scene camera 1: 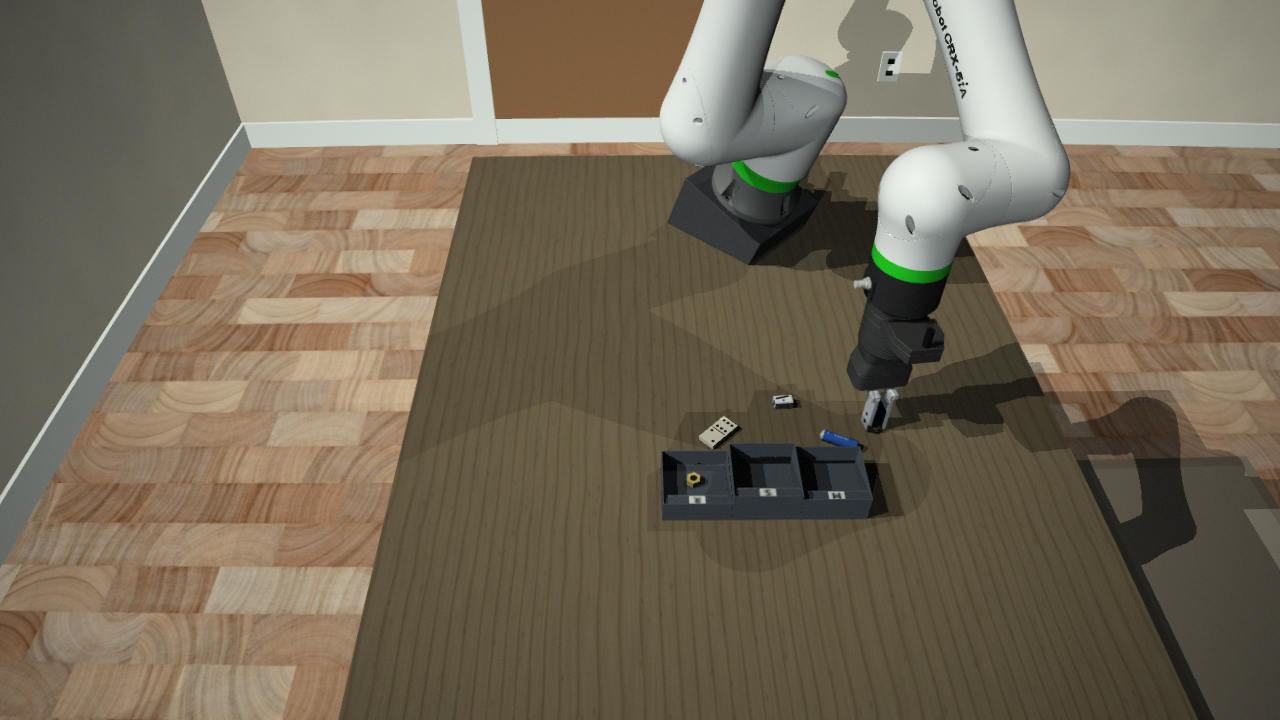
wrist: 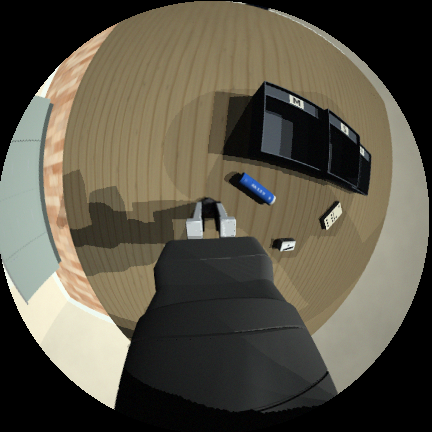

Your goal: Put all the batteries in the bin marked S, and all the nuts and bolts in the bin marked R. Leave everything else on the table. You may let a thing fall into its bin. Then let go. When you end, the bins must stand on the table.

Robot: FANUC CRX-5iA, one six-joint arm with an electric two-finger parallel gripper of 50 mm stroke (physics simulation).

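Where they show: gripper, fingertip midpoint: (scene camera 1: 872, 424) (wrist: 208, 210); arm's base at its link origin: (scene camera 1: 753, 190).
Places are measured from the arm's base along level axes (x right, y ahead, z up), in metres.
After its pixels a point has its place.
My gripper (scene camera 1: 876, 426) @[z -0.075, x -0.184, y 0.439 m] (wrist: 208, 210) @[z -0.075, x -0.184, y 0.439 m] points down, shut on a dark hex nut (wrist: 210, 204) @[z -0.069, x -0.184, y 0.448 m], largely hidden between the fingertips, close to the table right of the battery in the scene view. A blue battery (scene camera 1: 839, 438) @[z -0.064, x -0.135, y 0.481 m] (wrist: 257, 188) @[z -0.063, x -0.138, y 0.479 m] lies on the table behind the bin marked M (scene camera 1: 836, 508) @[z -0.056, x -0.126, y 0.602 m] (wrist: 280, 132) @[z -0.071, x -0.124, y 0.556 m]. The bin marked S (scene camera 1: 767, 505) @[z -0.049, x -0.042, y 0.613 m] (wrist: 335, 120) @[z -0.036, x -0.062, y 0.604 m] is in the middle of the joined row and looks empty. The bin at the row's left in the scene view (scene camera 1: 680, 511) @[z -0.060, x 0.061, y 0.627 m], its label hard to read but apparently R, holds a brass nut (scene camera 1: 688, 480) @[z -0.062, x 0.056, y 0.577 m].
A white domino (scene camera 1: 718, 431) @[z -0.070, x 0.024, y 0.484 m] (wrist: 331, 216) @[z -0.071, x 0.019, y 0.479 m] lies behind the left bins. A small pale block with a dark slot, like a sharpener (scene camera 1: 783, 402) @[z -0.066, x -0.061, y 0.423 m] (wrist: 286, 245) @[z -0.067, x -0.064, y 0.417 m], lies farther back, between the domino and my gripper from side to side. The bins' raised walls stand close to the battery.
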